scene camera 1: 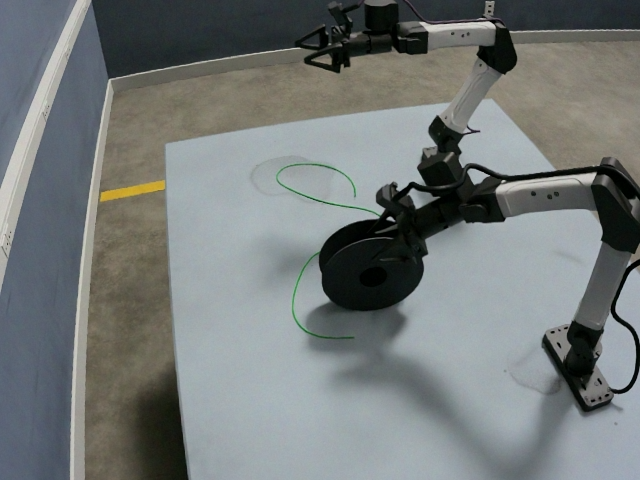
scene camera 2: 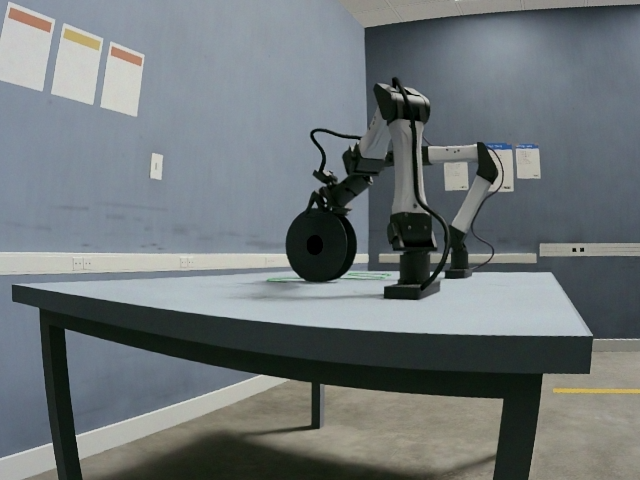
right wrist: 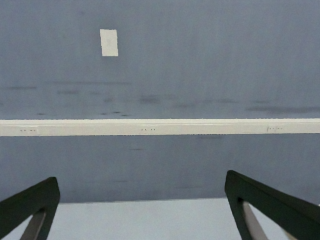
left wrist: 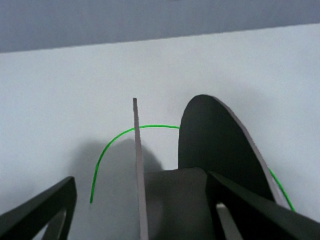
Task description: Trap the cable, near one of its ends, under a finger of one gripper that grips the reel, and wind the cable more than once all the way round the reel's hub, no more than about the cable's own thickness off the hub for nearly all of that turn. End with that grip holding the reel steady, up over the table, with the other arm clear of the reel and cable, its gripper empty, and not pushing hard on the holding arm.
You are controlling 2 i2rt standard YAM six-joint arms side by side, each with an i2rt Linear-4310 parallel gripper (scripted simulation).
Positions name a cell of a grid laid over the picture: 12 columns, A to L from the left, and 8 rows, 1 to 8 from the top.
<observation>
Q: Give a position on a black reel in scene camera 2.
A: G5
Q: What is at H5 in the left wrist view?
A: A black reel.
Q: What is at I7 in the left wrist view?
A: My left gripper.
</observation>
